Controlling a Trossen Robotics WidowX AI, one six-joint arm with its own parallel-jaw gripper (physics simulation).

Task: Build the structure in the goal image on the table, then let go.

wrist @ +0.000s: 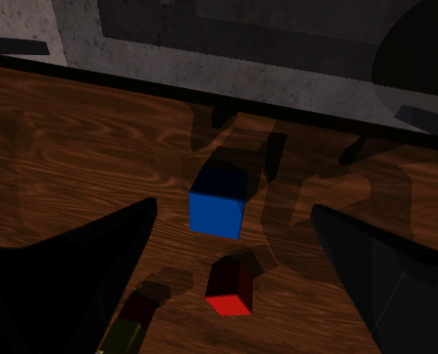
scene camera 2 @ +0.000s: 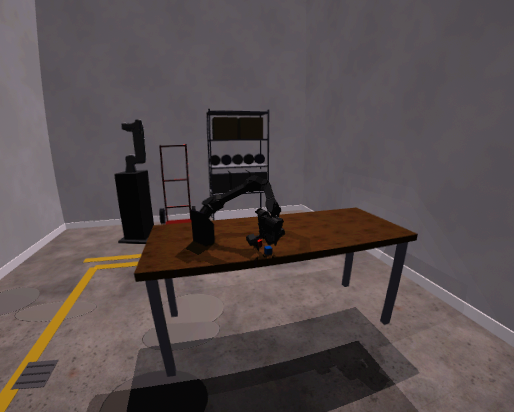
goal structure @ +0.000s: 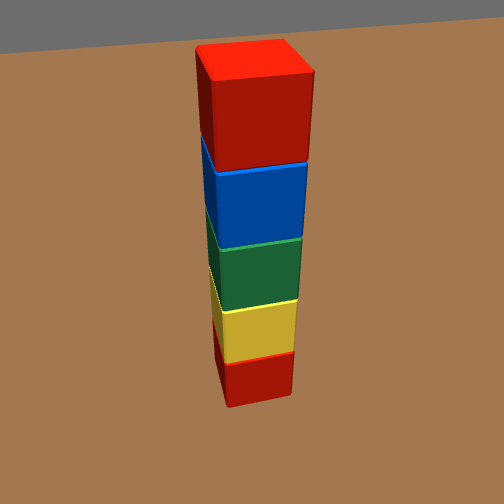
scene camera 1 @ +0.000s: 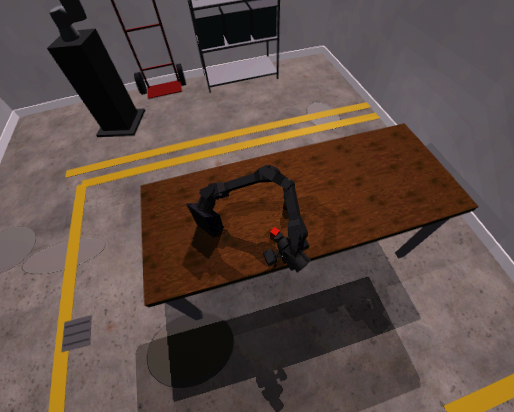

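Where they show: gripper, fingertip midpoint: (wrist: 234, 208) (scene camera 2: 266, 248); arm's base, link origin: (scene camera 2: 202, 216) (scene camera 1: 203, 208).
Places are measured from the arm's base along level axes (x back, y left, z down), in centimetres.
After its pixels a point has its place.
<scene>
A blue cube (scene camera 2: 268, 250) @[z 12.5, x -37.5, y -16.2 cm] (wrist: 217, 212) @[z 11.5, x -37.4, y -14.9 cm] sits on the table. A smaller red cube (scene camera 1: 274, 231) @[z 11.5, x -31.6, y -5.4 cm] (scene camera 2: 259, 241) @[z 12.0, x -32.6, y -6.2 cm] (wrist: 229, 302) @[z 11.5, x -32.1, y -6.0 cm] stands apart from it, nearer the bottom of the wrist view. At the lower left there, a dark red piece (wrist: 137, 306) @[z 13.6, x -39.0, y 8.9 cm] touches a yellow piece (wrist: 121, 336) @[z 9.9, x -39.2, y 7.6 cm], partly hidden by a finger. My gripper (scene camera 1: 286, 248) @[z 11.5, x -36.7, y -15.8 cm] (wrist: 234, 208) @[z 11.5, x -36.7, y -15.8 cm] is open and empty. Its fingers show on either side of the blue cube in the wrist view, with the left fingertip closer to it. The arm hides the blue cube in scene camera 1.
The brown table (scene camera 1: 370, 165) @[z 14.8, x -86.4, y 37.5 cm] (scene camera 2: 345, 225) @[z 14.8, x -91.6, y 27.2 cm] (wrist: 75, 120) @[z 14.8, x -49.0, y -13.9 cm] has its edge just beyond the blue cube. The arm's base (scene camera 1: 206, 220) @[z -1.6, x -2.6, y -6.8 cm] (scene camera 2: 203, 227) @[z 3.8, x -2.2, y -6.8 cm] stands at the left of the table. A black pedestal (scene camera 1: 95, 82), a red hand truck (scene camera 1: 164, 90) and a shelf rack (scene camera 2: 268, 130) stand behind.
</scene>
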